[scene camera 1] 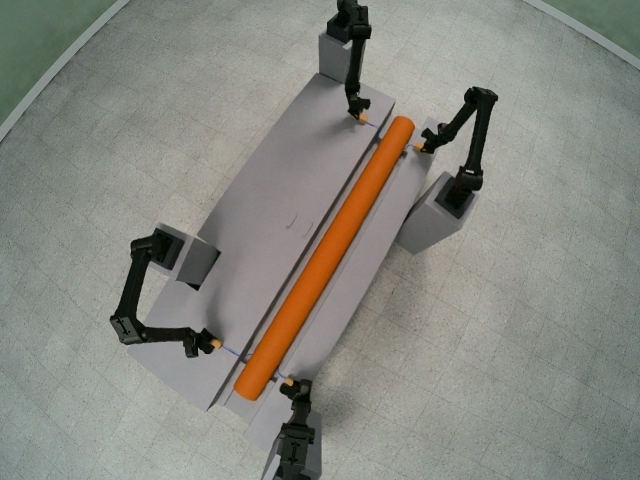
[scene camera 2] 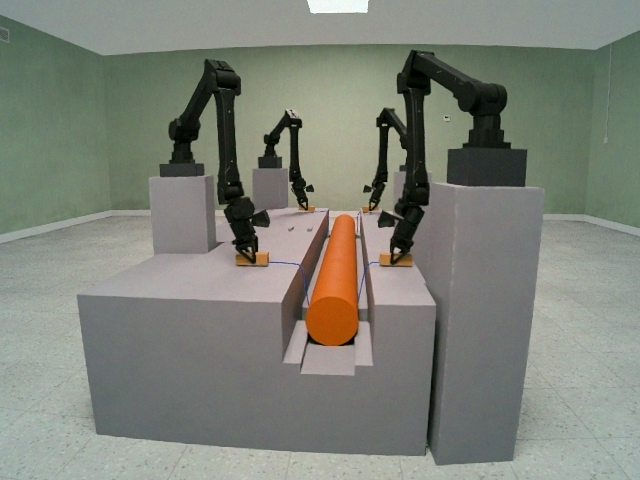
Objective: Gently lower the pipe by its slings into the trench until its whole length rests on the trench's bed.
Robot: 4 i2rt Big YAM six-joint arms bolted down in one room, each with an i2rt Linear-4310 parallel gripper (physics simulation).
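Observation:
The orange pipe (scene camera 1: 325, 258) (scene camera 2: 338, 268) lies lengthwise down in the trench (scene camera 2: 328, 360). Its near end looks low on the bed in scene camera 2; contact along the rest is hidden. The blue slings (scene camera 2: 284, 262) bend slackly over the trench edges. In scene camera 2, the near left gripper (scene camera 2: 250, 258) and near right gripper (scene camera 2: 398, 258) are shut on orange handles at the block's top. The far left gripper (scene camera 2: 305, 207) and far right gripper (scene camera 2: 370, 208) are also at handles, their fingers small. Scene camera 1 shows a handle (scene camera 1: 216, 344) at the lower left gripper.
The grey block (scene camera 1: 258, 191) (scene camera 2: 206, 361) flanks the trench on both sides. Two small hook-shaped marks (scene camera 1: 291, 222) (scene camera 1: 308, 228) show on its wider top. The arms stand on grey pedestals; one pedestal (scene camera 2: 485, 310) rises close to the block's right side in scene camera 2.

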